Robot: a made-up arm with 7 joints. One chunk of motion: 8 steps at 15 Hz.
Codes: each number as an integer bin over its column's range. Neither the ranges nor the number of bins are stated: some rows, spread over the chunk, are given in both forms.
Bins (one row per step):
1: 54 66 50 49 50 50 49
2: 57 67 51 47 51 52 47
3: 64 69 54 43 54 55 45
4: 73 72 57 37 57 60 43
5: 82 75 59 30 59 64 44
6: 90 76 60 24 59 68 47
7: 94 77 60 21 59 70 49
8: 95 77 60 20 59 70 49
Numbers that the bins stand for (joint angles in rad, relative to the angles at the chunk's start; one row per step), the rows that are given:
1: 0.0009 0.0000 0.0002 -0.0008 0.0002 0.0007 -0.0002
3: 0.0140 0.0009 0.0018 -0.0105 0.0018 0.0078 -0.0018
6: 0.0482 0.0030 0.0042 -0.0412 0.0038 0.0262 -0.0010
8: 0.0547 0.0033 0.0042 -0.0477 0.0038 0.0290 -0.0002
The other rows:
2: 0.0048 0.0003 0.0006 -0.0040 0.0006 0.0035 -0.0010
4: 0.0259 0.0018 0.0030 -0.0202 0.0030 0.0148 -0.0026
5: 0.0377 0.0027 0.0038 -0.0315 0.0038 0.0205 -0.0022
7: 0.0534 0.0033 0.0042 -0.0461 0.0038 0.0290 -0.0002

